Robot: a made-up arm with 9 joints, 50 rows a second.
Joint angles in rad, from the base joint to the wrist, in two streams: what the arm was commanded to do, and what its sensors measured. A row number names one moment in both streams.
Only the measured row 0 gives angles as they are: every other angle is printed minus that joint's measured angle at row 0.
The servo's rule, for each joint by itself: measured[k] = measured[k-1] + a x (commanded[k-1-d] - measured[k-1]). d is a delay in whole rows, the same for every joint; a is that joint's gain. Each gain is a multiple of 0.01, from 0.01 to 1. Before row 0 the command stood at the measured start. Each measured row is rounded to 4 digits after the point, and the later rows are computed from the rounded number. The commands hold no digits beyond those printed.
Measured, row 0:
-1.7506 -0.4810 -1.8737 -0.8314 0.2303 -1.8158 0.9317 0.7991 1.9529
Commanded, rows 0 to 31:
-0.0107 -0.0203 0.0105 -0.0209 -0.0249 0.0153 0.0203 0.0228 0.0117
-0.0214 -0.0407 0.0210 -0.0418 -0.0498 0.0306 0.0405 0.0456 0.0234
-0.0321 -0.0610 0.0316 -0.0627 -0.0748 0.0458 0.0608 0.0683 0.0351
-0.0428 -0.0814 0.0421 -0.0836 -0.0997 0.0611 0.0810 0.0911 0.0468
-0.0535 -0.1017 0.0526 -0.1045 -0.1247 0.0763 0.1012 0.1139 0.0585
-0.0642 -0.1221 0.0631 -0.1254 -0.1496 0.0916 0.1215 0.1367 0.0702
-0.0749 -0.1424 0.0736 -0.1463 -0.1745 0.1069 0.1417 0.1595 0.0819
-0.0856 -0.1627 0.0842 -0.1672 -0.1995 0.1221 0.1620 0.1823 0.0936
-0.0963 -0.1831 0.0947 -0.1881 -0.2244 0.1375 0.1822 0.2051 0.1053
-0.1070 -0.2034 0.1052 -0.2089 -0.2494 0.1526 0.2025 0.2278 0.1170
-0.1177 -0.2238 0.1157 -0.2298 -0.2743 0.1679 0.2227 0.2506 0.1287
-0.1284 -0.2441 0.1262 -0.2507 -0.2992 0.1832 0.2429 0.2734 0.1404
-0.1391 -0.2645 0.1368 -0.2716 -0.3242 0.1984 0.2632 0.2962 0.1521
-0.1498 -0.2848 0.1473 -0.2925 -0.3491 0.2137 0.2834 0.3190 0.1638
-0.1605 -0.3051 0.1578 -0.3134 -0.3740 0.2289 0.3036 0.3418 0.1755
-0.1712 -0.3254 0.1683 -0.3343 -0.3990 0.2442 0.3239 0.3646 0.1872
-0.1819 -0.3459 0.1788 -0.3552 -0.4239 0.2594 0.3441 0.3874 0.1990
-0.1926 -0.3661 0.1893 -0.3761 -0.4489 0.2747 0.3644 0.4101 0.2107
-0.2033 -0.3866 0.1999 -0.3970 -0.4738 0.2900 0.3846 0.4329 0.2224
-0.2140 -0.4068 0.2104 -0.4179 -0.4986 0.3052 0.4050 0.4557 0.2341
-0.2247 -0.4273 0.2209 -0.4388 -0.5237 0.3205 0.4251 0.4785 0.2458
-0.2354 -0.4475 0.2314 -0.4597 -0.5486 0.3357 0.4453 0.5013 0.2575
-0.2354 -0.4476 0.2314 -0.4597 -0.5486 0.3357 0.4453 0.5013 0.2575
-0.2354 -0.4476 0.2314 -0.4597 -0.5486 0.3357 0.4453 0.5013 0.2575
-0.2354 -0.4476 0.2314 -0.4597 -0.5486 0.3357 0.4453 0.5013 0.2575
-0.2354 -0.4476 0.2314 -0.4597 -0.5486 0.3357 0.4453 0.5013 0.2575
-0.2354 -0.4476 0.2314 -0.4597 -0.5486 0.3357 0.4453 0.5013 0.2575
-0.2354 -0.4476 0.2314 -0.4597 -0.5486 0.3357 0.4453 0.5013 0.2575
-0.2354 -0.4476 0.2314 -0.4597 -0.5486 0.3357 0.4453 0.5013 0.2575
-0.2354 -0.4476 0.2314 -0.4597 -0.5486 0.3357 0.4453 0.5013 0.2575
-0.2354 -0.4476 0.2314 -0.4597 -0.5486 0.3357 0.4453 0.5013 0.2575
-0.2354 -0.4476 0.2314 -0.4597 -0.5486 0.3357 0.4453 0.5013 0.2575
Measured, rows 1 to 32:
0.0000 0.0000 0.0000 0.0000 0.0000 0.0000 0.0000 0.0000 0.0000
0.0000 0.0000 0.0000 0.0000 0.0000 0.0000 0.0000 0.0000 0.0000
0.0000 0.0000 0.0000 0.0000 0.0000 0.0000 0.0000 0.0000 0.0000
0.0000 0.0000 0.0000 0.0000 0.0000 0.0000 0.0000 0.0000 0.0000
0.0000 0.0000 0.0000 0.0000 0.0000 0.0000 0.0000 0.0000 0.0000
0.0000 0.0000 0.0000 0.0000 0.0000 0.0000 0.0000 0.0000 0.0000
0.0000 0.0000 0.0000 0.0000 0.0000 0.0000 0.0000 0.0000 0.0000
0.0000 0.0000 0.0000 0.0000 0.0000 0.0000 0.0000 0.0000 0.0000
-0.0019 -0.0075 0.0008 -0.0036 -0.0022 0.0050 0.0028 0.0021 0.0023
-0.0054 -0.0198 0.0024 -0.0101 -0.0065 0.0134 0.0081 0.0060 0.0065
-0.0102 -0.0350 0.0047 -0.0190 -0.0126 0.0241 0.0155 0.0116 0.0122
-0.0161 -0.0522 0.0077 -0.0300 -0.0204 0.0363 0.0247 0.0188 0.0191
-0.0228 -0.0705 0.0113 -0.0427 -0.0298 0.0495 0.0354 0.0274 0.0270
-0.0303 -0.0896 0.0154 -0.0568 -0.0406 0.0634 0.0475 0.0372 0.0356
-0.0383 -0.1091 0.0201 -0.0720 -0.0527 0.0778 0.0607 0.0482 0.0449
-0.0468 -0.1289 0.0252 -0.0882 -0.0659 0.0924 0.0749 0.0603 0.0546
-0.0557 -0.1490 0.0308 -0.1052 -0.0802 0.1073 0.0899 0.0733 0.0647
-0.0649 -0.1691 0.0368 -0.1228 -0.0954 0.1222 0.1057 0.0872 0.0752
-0.0744 -0.1893 0.0431 -0.1410 -0.1115 0.1373 0.1221 0.1019 0.0859
-0.0841 -0.2096 0.0497 -0.1596 -0.1284 0.1524 0.1390 0.1173 0.0968
-0.0940 -0.2299 0.0567 -0.1786 -0.1460 0.1676 0.1564 0.1334 0.1079
-0.1040 -0.2502 0.0639 -0.1980 -0.1643 0.1828 0.1742 0.1501 0.1191
-0.1142 -0.2705 0.0714 -0.2176 -0.1832 0.1980 0.1923 0.1674 0.1304
-0.1245 -0.2908 0.0792 -0.2374 -0.2026 0.2132 0.2107 0.1851 0.1418
-0.1348 -0.3112 0.0872 -0.2574 -0.2225 0.2284 0.2294 0.2033 0.1532
-0.1452 -0.3315 0.0954 -0.2776 -0.2429 0.2437 0.2483 0.2219 0.1647
-0.1557 -0.3519 0.1038 -0.2979 -0.2637 0.2590 0.2674 0.2409 0.1762
-0.1662 -0.3722 0.1123 -0.3183 -0.2848 0.2742 0.2867 0.2602 0.1878
-0.1767 -0.3926 0.1210 -0.3388 -0.3063 0.2895 0.3061 0.2798 0.1994
-0.1873 -0.4129 0.1298 -0.3594 -0.3281 0.3047 0.3256 0.2997 0.2110
-0.1960 -0.4257 0.1379 -0.3765 -0.3479 0.3149 0.3424 0.3178 0.2203
-0.2031 -0.4338 0.1454 -0.3906 -0.3660 0.3218 0.3568 0.3343 0.2277
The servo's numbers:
d 8
a 0.18 0.37 0.08 0.17 0.09 0.33 0.14 0.09 0.20

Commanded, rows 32 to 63:
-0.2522 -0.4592 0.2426 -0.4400 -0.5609 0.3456 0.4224 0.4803 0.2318
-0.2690 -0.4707 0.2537 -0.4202 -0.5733 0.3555 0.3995 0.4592 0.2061
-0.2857 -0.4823 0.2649 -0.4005 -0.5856 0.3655 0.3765 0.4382 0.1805
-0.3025 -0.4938 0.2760 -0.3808 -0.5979 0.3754 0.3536 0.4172 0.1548
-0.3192 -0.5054 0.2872 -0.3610 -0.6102 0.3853 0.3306 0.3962 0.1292
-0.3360 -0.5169 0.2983 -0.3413 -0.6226 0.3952 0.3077 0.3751 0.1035
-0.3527 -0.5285 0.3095 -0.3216 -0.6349 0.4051 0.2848 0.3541 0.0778
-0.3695 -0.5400 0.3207 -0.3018 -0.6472 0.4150 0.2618 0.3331 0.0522
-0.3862 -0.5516 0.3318 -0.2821 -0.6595 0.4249 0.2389 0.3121 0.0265
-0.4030 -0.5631 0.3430 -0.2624 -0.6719 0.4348 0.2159 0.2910 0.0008
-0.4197 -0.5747 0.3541 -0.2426 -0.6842 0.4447 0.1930 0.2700 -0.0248
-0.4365 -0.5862 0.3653 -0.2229 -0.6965 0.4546 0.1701 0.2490 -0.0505
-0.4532 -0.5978 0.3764 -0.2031 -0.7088 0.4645 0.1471 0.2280 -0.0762
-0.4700 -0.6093 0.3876 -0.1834 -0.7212 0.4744 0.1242 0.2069 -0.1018
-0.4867 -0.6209 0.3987 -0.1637 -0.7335 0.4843 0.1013 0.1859 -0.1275
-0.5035 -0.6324 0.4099 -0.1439 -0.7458 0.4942 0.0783 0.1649 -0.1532
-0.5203 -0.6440 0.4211 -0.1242 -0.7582 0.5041 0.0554 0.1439 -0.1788
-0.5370 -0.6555 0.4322 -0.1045 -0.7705 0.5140 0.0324 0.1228 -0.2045
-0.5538 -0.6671 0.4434 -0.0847 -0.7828 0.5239 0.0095 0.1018 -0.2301
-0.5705 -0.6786 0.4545 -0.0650 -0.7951 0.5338 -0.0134 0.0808 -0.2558
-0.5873 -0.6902 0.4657 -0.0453 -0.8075 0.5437 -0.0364 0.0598 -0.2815
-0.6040 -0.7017 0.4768 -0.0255 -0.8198 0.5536 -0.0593 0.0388 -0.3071
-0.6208 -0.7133 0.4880 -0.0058 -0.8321 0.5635 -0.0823 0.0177 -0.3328
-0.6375 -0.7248 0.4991 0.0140 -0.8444 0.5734 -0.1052 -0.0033 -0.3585
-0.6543 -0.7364 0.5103 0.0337 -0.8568 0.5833 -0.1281 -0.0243 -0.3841
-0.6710 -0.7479 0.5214 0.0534 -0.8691 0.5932 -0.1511 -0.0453 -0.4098
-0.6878 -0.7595 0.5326 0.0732 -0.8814 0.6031 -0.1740 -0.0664 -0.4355
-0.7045 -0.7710 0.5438 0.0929 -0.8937 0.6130 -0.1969 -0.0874 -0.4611
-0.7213 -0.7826 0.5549 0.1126 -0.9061 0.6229 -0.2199 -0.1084 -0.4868
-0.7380 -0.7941 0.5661 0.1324 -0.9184 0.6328 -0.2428 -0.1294 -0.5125
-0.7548 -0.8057 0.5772 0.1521 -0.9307 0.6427 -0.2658 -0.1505 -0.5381
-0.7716 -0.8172 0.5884 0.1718 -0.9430 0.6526 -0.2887 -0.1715 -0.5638
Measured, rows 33 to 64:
-0.2089 -0.4389 0.1523 -0.4023 -0.3824 0.3264 0.3692 0.3493 0.2337
-0.2137 -0.4421 0.1586 -0.4121 -0.3974 0.3295 0.3799 0.3630 0.2385
-0.2176 -0.4441 0.1644 -0.4202 -0.4110 0.3315 0.3891 0.3754 0.2423
-0.2208 -0.4454 0.1698 -0.4269 -0.4234 0.3329 0.3970 0.3867 0.2453
-0.2234 -0.4462 0.1747 -0.4325 -0.4347 0.3338 0.4038 0.3970 0.2477
-0.2256 -0.4467 0.1792 -0.4371 -0.4450 0.3344 0.4096 0.4064 0.2497
-0.2274 -0.4470 0.1834 -0.4409 -0.4543 0.3348 0.4146 0.4149 0.2513
-0.2288 -0.4472 0.1872 -0.4441 -0.4628 0.3351 0.4189 0.4227 0.2525
-0.2330 -0.4516 0.1916 -0.4434 -0.4716 0.3386 0.4194 0.4279 0.2484
-0.2395 -0.4587 0.1966 -0.4395 -0.4808 0.3442 0.4166 0.4307 0.2399
-0.2478 -0.4674 0.2021 -0.4329 -0.4902 0.3512 0.4110 0.4314 0.2280
-0.2576 -0.4772 0.2080 -0.4240 -0.4999 0.3592 0.4030 0.4301 0.2134
-0.2687 -0.4876 0.2143 -0.4133 -0.5098 0.3678 0.3929 0.4270 0.1966
-0.2808 -0.4984 0.2210 -0.4011 -0.5200 0.3768 0.3810 0.4223 0.1780
-0.2937 -0.5095 0.2281 -0.3876 -0.5303 0.3861 0.3675 0.4162 0.1580
-0.3073 -0.5208 0.2355 -0.3730 -0.5408 0.3956 0.3527 0.4087 0.1368
-0.3215 -0.5322 0.2432 -0.3575 -0.5515 0.4053 0.3368 0.4000 0.1147
-0.3362 -0.5436 0.2512 -0.3413 -0.5623 0.4150 0.3199 0.3902 0.0919
-0.3512 -0.5551 0.2594 -0.3245 -0.5733 0.4248 0.3021 0.3794 0.0686
-0.3666 -0.5666 0.2679 -0.3072 -0.5844 0.4346 0.2836 0.3677 0.0448
-0.3822 -0.5781 0.2766 -0.2895 -0.5956 0.4445 0.2645 0.3551 0.0206
-0.3980 -0.5896 0.2855 -0.2715 -0.6069 0.4544 0.2449 0.3418 -0.0039
-0.4140 -0.6012 0.2946 -0.2532 -0.6183 0.4643 0.2248 0.3278 -0.0286
-0.4301 -0.6127 0.3038 -0.2346 -0.6298 0.4742 0.2043 0.3131 -0.0535
-0.4463 -0.6243 0.3132 -0.2158 -0.6414 0.4841 0.1835 0.2979 -0.0786
-0.4626 -0.6358 0.3227 -0.1969 -0.6530 0.4940 0.1623 0.2821 -0.1038
-0.4790 -0.6474 0.3324 -0.1778 -0.6647 0.5039 0.1409 0.2659 -0.1291
-0.4955 -0.6589 0.3422 -0.1586 -0.6764 0.5138 0.1193 0.2492 -0.1544
-0.5120 -0.6705 0.3521 -0.1393 -0.6882 0.5237 0.0975 0.2322 -0.1798
-0.5286 -0.6820 0.3621 -0.1200 -0.7000 0.5336 0.0755 0.2148 -0.2053
-0.5452 -0.6936 0.3722 -0.1006 -0.7119 0.5435 0.0534 0.1971 -0.2308
-0.5618 -0.7051 0.3824 -0.0811 -0.7238 0.5534 0.0312 0.1791 -0.2563

